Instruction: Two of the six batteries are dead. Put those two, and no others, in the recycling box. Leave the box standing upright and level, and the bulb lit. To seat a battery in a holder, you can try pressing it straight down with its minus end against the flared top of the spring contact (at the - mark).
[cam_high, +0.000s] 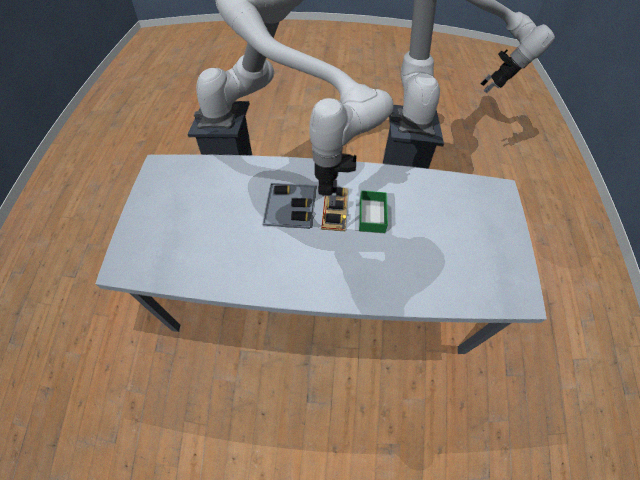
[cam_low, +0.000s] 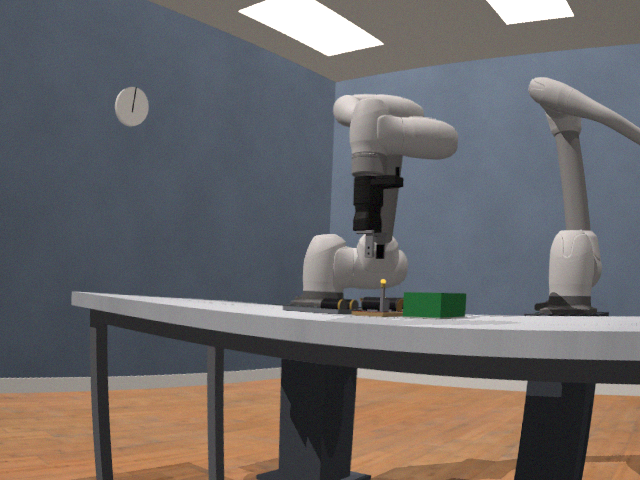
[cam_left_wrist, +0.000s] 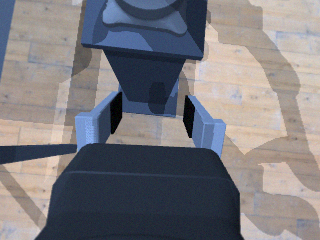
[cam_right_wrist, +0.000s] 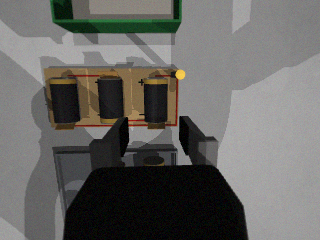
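My right gripper is now 7 cm past the grey tray, 16 cm to the left of it and 16 cm above it. Also, from my right hand: green recycling box: 3 cm behind, 16 cm to the left, 14 cm below.
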